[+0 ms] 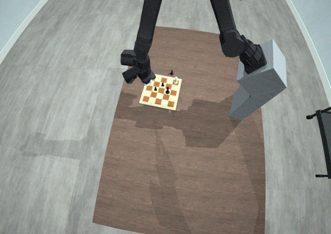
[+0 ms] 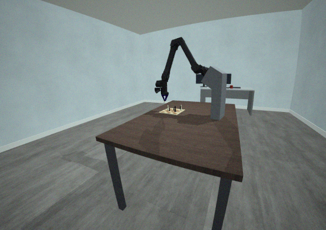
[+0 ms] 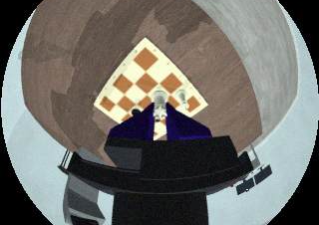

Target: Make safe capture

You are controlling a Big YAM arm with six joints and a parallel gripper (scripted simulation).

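My hand is 80 mm past the chessboard, 10 mm to the left of it and 120 mm above it.
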